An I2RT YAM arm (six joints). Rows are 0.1 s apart.
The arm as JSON. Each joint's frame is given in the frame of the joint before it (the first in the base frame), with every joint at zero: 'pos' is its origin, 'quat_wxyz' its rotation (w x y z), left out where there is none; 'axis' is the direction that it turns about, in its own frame. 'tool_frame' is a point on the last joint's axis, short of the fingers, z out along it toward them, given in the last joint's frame.
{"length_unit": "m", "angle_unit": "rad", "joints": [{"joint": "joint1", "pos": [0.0, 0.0, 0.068], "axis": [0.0, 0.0, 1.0]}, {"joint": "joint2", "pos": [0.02, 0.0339, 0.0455], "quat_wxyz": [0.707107, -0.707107, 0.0, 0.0], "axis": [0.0, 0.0, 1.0]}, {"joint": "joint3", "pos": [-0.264, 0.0, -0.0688], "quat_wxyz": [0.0, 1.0, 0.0, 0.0], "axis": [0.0, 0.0, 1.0]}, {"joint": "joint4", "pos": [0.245, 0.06, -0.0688], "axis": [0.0, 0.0, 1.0]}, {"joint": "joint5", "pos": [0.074, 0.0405, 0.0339], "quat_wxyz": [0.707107, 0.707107, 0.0, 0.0], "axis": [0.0, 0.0, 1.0]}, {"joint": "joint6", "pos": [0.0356, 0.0, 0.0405], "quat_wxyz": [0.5, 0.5, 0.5, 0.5], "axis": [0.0, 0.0, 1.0]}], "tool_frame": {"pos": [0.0, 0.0, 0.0], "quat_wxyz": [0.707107, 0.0, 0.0, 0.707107]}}
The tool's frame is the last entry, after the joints.
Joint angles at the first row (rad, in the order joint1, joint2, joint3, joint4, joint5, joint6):
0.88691 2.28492 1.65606 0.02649 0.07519 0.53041
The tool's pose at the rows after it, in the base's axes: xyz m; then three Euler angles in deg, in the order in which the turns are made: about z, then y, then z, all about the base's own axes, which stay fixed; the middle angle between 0 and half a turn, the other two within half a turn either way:
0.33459, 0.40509, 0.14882, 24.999, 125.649, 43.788
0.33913, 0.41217, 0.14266, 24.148, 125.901, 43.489
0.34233, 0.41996, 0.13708, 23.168, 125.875, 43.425
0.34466, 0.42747, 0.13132, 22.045, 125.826, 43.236
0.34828, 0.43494, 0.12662, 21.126, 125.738, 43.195
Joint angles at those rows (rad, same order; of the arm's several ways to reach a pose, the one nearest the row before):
0.88717 2.33058 1.71713 -0.01234 0.09981 0.50820
0.88933 2.37260 1.76793 -0.02597 0.10545 0.49816
0.89412 2.41288 1.81749 -0.03517 0.11025 0.48450
0.89985 2.45132 1.86396 -0.04295 0.11761 0.47016
0.90332 2.49236 1.92043 -0.05714 0.12113 0.45642

